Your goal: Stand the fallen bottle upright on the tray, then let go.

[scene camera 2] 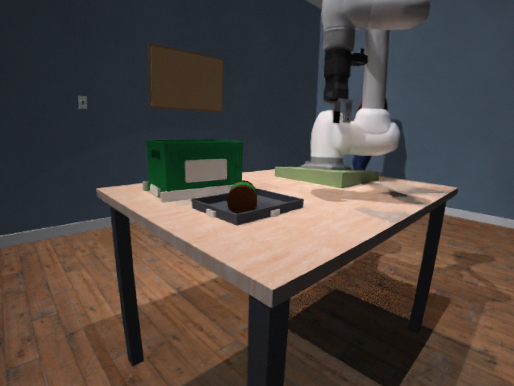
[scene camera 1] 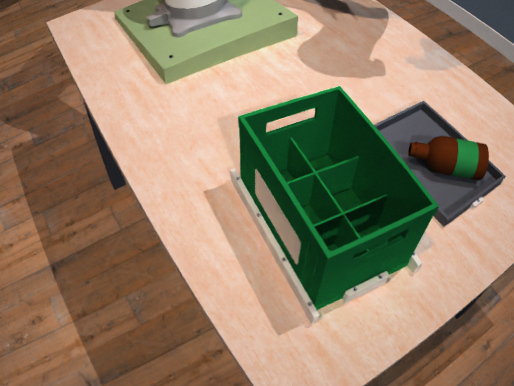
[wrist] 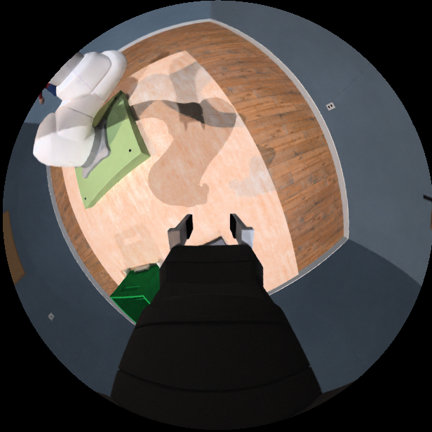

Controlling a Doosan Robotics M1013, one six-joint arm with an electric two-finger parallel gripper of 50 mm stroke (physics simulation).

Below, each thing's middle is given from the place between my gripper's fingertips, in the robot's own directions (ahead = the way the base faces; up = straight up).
Labels:
The brown bottle point(scene camera 2: 242, 197) is 30 cm ahead of my hand, 20 cm below it and 8 cm to the right of it.

